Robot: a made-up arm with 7 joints.
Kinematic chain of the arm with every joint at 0, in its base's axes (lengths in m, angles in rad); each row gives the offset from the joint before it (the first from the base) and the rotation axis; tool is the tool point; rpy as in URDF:
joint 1: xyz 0 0 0.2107 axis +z
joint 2: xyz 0 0 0 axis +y
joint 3: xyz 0 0 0.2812 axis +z
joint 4: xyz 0.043 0 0 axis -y
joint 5: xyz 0.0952 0 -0.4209 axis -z
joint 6: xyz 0 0 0 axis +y
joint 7: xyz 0.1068 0 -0.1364 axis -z
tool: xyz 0 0 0 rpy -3.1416 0 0
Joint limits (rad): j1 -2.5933..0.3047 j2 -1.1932..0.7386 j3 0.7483..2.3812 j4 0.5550..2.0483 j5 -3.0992..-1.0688 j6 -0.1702..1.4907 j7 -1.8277..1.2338
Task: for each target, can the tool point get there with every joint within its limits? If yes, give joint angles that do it. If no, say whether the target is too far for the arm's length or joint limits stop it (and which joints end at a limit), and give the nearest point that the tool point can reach.
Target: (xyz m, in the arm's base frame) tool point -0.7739 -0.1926 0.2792
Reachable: no: joint limits stop it (at a limit: joint 1, joint 3, joint 4, joint 6) | nearest point -0.8072 -0.0159 0.2774 | short by 0.180 m
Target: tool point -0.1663 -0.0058 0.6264
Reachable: no: joint limits stop it (at a limit: joint 1, joint 2, joint 3, joint 6) | nearest point -0.3547 0.1998 0.6368 | short by 0.279 m
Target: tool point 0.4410 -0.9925 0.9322
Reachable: no: too far | nearest point 0.2859 -0.6435 0.6785 | short by 0.458 m
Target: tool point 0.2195 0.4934 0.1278
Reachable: yes | joints -0.9410 -0.1355 2.0217 0.8118 -1.3319 0.3847 -1.0458
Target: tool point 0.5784 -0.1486 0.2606
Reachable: yes | joints -2.0026 -0.0601 1.6664 1.0168 -1.4915 0.3866 0.6550
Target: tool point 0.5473 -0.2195 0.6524
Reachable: yes | joints -1.8561 -0.0699 1.3928 1.8258 -2.9292 0.1483 0.0949
